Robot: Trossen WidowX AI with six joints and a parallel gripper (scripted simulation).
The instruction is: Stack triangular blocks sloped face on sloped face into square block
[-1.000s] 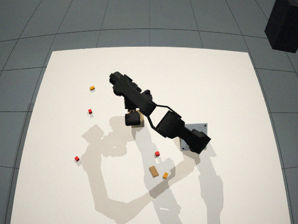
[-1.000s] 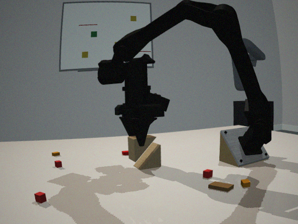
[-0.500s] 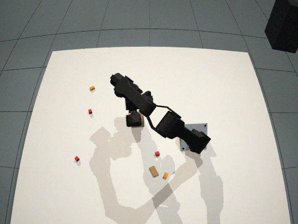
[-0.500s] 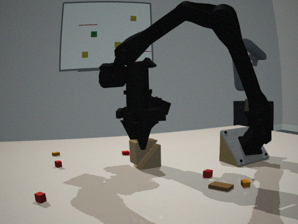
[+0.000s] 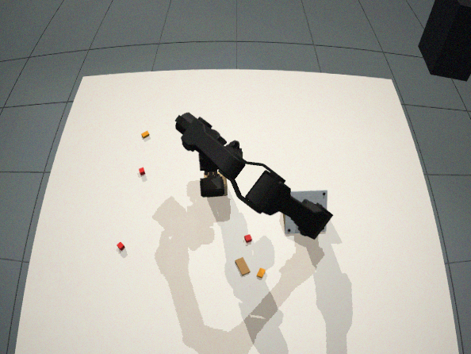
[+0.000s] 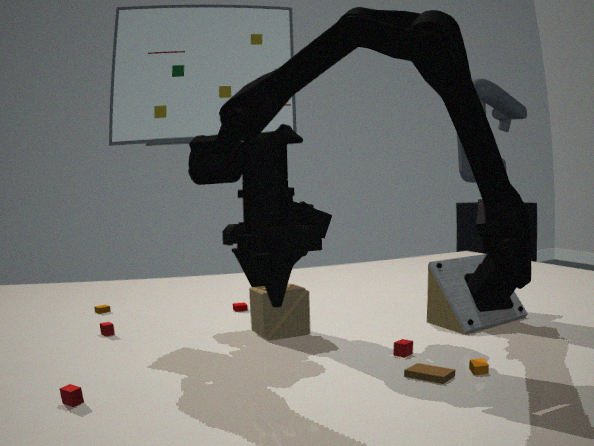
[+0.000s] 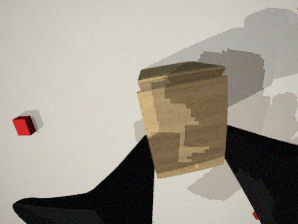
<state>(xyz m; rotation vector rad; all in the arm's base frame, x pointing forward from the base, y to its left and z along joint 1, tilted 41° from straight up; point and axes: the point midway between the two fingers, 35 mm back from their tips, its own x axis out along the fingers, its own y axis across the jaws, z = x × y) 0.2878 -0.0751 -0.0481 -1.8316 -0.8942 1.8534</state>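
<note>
The tan triangular block is 1 cm above my gripper tip. Also, from my gripper tip: flat brown brick (24 cm to the left, 10 cm behind, 4 cm below).
</note>
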